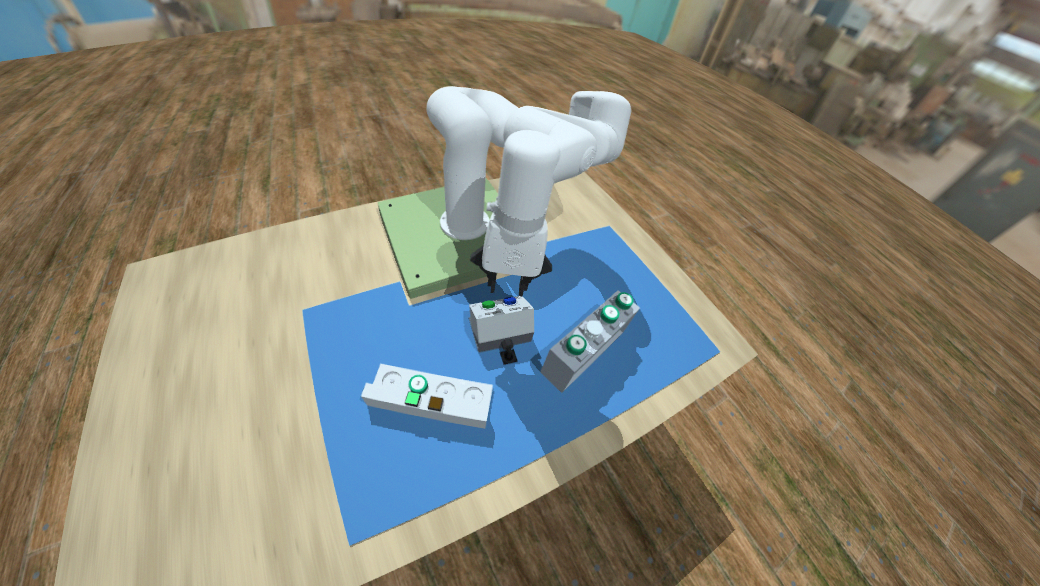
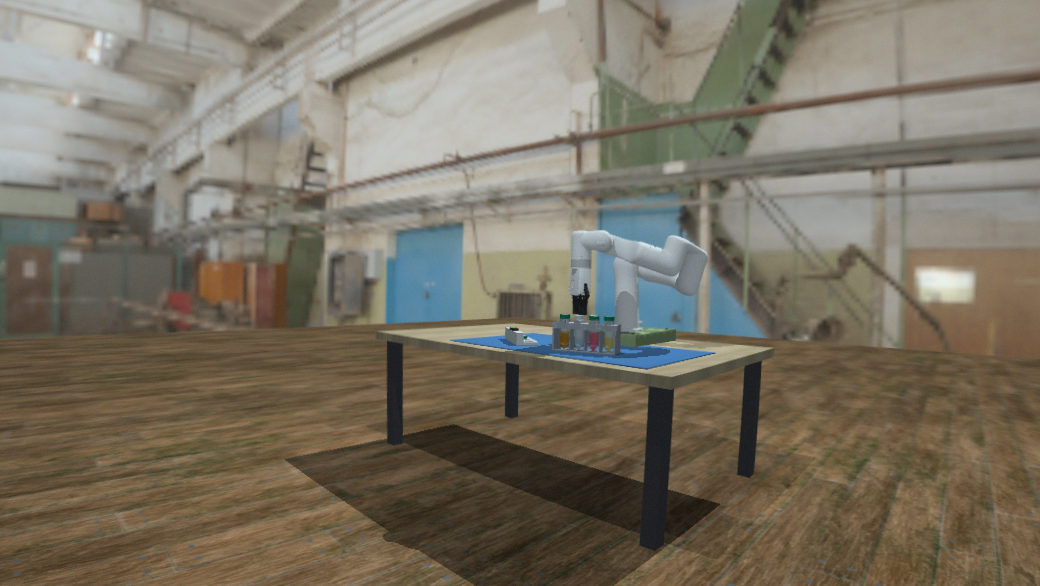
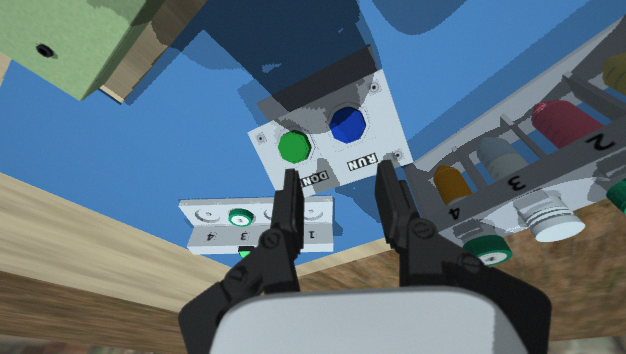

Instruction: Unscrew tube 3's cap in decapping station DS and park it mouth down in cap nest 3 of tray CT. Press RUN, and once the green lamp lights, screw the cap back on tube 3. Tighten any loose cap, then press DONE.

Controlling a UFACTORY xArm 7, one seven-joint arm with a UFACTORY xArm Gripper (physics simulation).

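Frame: origin at the arm's base, x ahead, y left, z up, level; centimetres.
Seen in the pictures: gripper, fingertip midpoint: (image 1: 506,289) (image 2: 579,314) (image 3: 337,180); arm's base at its link origin: (image 1: 464,223) (image 2: 627,330).
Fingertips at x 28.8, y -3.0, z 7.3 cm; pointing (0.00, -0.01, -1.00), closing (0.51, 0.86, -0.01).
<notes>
Offsets run from my fingertips to a thing's top centre. "spot": to the spot under its first point. Level surfaces: height alone.
Tube 3's green cap {dx +7.5, dy -21.1, dz -9.2 cm} (image 1: 417,383) (image 3: 240,217) lies in nest 3 of white tray CT {dx +10.1, dy -19.7, dz -5.8 cm} (image 1: 465,413) (image 3: 225,235). The tray's green lamp {dx +11.3, dy -22.9, dz -5.8 cm} (image 1: 412,398) (image 3: 245,253) is lit; the lamp beside it (image 1: 435,402) is dark. Tube 3 {dx +14.5, dy +10.7, dz +0.7 cm} (image 1: 594,329) (image 3: 556,225) stands uncapped in grey station DS {dx +13.8, dy +13.2, dz -0.9 cm} (image 1: 562,372) (image 3: 485,197), its white threaded neck showing. My gripper (image 1: 507,290) (image 2: 579,311) (image 3: 337,180) is partly open and empty, above the button box with blue RUN {dx -0.1, dy +1.3, dz -3.7 cm} (image 1: 509,299) (image 3: 348,124) and green DONE {dx -1.1, dy -3.1, dz -3.7 cm} (image 1: 488,304) (image 3: 295,147).
Green caps sit on tube 4 {dx +16.0, dy +5.7, dz +0.9 cm} (image 1: 576,345) (image 3: 487,249), tube 2 {dx +13.1, dy +15.7, dz +0.9 cm} (image 1: 609,313) and tube 1 {dx +11.6, dy +20.7, dz +0.9 cm} (image 1: 624,299); I cannot tell if any is loose. A small black post {spot: dx +8.6, dy -2.8, dz -9.8 cm} (image 1: 508,355) stands by the button box. The green base plate (image 1: 411,247) (image 3: 75,55) is behind the blue mat {dz -11.2 cm} (image 1: 349,451).
</notes>
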